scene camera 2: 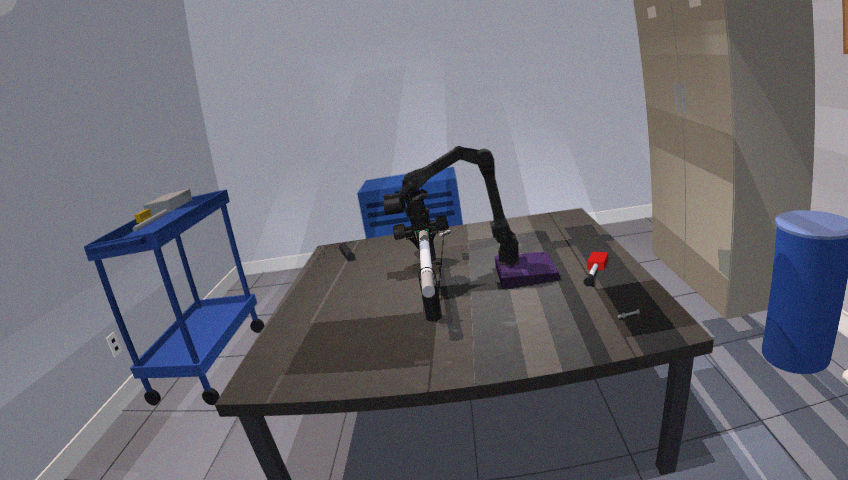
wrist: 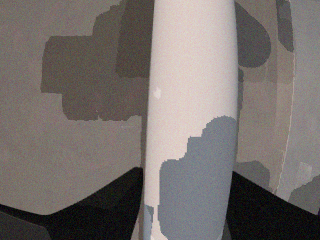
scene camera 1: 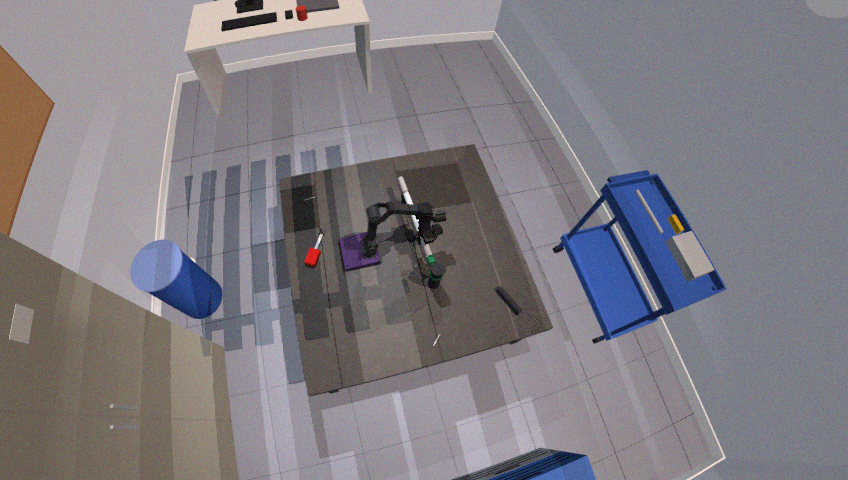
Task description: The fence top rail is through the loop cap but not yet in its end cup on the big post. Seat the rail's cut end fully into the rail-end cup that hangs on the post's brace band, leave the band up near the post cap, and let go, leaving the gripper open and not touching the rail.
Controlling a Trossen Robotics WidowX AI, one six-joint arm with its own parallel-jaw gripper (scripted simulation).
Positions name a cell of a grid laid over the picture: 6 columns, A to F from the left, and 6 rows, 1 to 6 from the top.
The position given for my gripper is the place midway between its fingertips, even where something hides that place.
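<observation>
Scene camera 2 shows me a top rail (scene camera 2: D4) along with my gripper (scene camera 2: D4). In the wrist view I find my gripper (wrist: D5) again, and the top rail (wrist: D3) is visible there too.
</observation>
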